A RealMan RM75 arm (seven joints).
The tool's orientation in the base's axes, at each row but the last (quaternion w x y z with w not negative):
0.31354 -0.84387 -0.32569 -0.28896
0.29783 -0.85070 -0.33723 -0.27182
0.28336 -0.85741 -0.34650 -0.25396
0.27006 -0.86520 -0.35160 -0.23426
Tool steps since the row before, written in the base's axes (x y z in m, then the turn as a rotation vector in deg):
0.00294 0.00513 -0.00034 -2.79 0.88 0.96
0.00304 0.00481 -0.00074 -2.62 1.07 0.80
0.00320 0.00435 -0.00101 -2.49 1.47 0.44
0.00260 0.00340 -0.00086 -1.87 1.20 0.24
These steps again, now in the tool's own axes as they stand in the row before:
0.00348 -0.00077 0.00473 -0.74 -2.89 -0.77
0.00339 -0.00039 0.00461 -0.67 -2.82 -0.49
0.00334 0.00007 0.00436 -0.63 -2.86 0.06
0.00280 0.00011 0.00335 -0.48 -2.18 0.18

